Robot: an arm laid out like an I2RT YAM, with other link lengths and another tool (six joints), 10 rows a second.
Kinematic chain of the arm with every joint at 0, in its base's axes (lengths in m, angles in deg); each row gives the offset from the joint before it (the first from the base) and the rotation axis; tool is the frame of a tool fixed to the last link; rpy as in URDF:
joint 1: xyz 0 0 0.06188 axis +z
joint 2: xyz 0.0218 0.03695 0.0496 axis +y
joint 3: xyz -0.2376 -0.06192 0 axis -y
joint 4: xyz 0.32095 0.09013 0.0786 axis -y
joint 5: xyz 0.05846 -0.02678 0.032 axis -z
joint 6: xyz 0.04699 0 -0.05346 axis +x
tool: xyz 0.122 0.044 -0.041 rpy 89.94 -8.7 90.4
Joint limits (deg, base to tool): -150..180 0..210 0..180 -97..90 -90..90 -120..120
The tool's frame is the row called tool.
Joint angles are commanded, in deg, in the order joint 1, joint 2, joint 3, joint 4, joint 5, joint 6. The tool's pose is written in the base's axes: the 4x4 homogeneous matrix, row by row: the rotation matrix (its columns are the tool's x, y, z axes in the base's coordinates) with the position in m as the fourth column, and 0 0 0 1 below. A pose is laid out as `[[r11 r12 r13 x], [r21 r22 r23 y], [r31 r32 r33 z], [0 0 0 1]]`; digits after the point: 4 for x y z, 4 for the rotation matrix.
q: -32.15, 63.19, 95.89, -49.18, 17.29, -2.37
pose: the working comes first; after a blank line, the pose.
Where each joint sits with the arm in this pose, in the base's axes (m; each line is computed from the numbers above, not from the rounded line before):
joint 1: 0.0000 0.0000 0.0619
joint 2: 0.0381 0.0197 0.1115
joint 3: -0.0856 0.0243 0.3235
joint 4: 0.1551 -0.0205 0.5631
joint 5: 0.1960 -0.0779 0.5772
joint 6: 0.2122 -0.1045 0.5132
the tool: 0.3088 -0.1604 0.4355

[[0.7670 0.1561 0.6223 0.3088], [0.6412 -0.2225 -0.7344 -0.1604], [0.0238 0.9624 -0.2707 0.4355], [0 0 0 1]]
